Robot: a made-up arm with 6 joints.
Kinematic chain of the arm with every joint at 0, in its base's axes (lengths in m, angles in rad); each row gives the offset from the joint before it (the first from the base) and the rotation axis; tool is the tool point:
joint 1: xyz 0 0 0.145 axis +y
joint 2: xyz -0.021 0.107 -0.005 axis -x
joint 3: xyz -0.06 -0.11 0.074 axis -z
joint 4: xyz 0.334 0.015 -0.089 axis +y
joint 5: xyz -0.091 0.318 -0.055 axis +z
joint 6: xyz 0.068 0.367 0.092 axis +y
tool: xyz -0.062 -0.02 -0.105
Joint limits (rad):
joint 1: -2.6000..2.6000
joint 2: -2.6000..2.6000
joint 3: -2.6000..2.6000
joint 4: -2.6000..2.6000
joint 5: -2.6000..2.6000
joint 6: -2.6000..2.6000
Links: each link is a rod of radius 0.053 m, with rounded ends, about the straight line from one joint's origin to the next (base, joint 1, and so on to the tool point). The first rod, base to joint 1, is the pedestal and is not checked.
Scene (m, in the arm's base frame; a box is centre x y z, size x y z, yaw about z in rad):
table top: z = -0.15
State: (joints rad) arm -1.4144 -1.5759 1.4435 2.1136 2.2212 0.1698
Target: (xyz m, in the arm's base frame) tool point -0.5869 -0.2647 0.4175
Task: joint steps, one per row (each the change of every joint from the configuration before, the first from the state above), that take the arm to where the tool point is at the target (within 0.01 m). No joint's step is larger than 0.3 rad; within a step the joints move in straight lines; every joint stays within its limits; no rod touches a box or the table.
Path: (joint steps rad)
1: -0.2954 0.1825 -0.1848 0.0733 -0.2032 -0.0742
2: -0.2954 0.1825 -0.1847 0.0734 -0.2032 -0.0742
3: -0.2954 0.1825 -0.1848 0.0733 -0.2032 -0.0742
4: -0.2954 0.1825 -0.1848 0.0733 -0.2032 -0.0743

